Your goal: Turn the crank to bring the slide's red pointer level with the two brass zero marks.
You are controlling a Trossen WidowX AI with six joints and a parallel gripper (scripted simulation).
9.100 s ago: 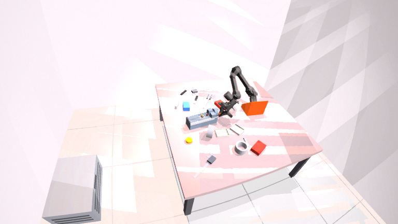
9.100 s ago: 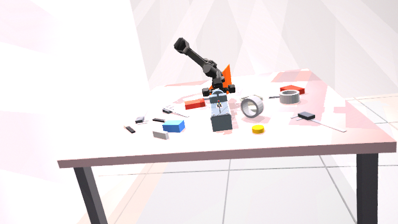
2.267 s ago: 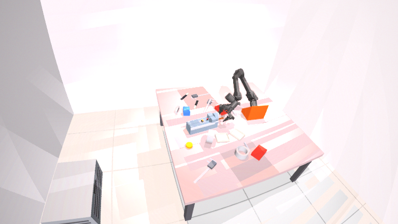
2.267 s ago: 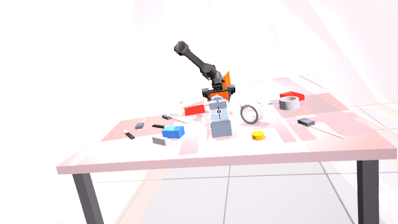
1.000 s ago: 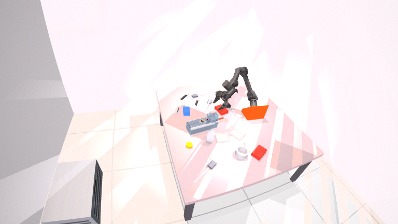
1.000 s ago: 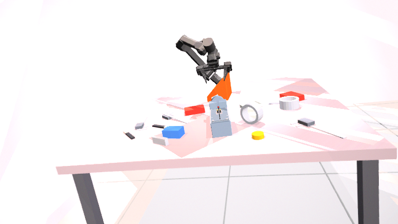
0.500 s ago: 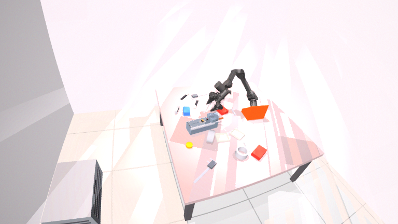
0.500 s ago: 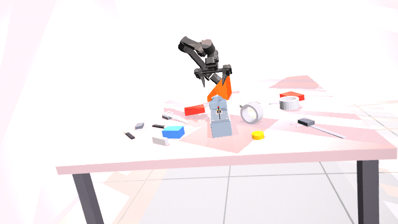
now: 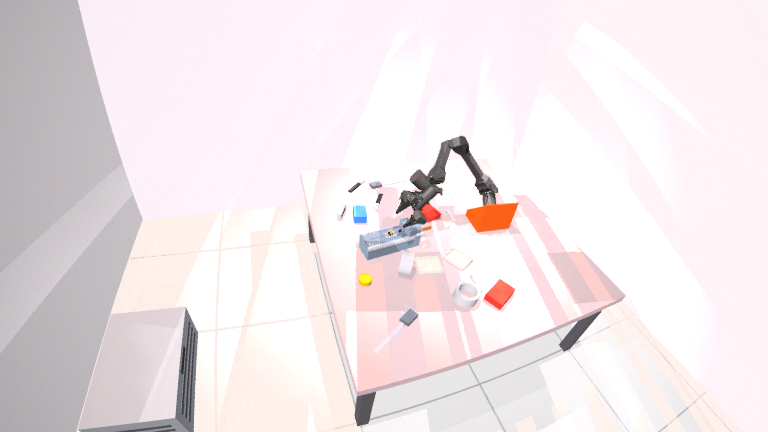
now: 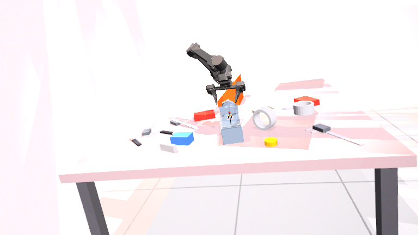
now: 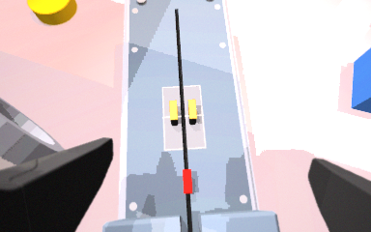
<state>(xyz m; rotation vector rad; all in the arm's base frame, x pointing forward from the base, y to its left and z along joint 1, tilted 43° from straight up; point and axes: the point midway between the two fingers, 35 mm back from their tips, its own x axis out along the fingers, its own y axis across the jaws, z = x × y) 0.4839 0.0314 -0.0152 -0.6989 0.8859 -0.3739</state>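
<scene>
The red pointer lies 50 mm below my gripper tip, 10 mm to the left of it and 10 mm behind it. From my gripper tip the other things lie so: orange handle (140 mm behind, 70 mm below); then yellow disc (200 mm ahead, 190 mm to the left, 130 mm below); then blue block (210 mm to the right, 110 mm below, 110 mm ahead).
</scene>
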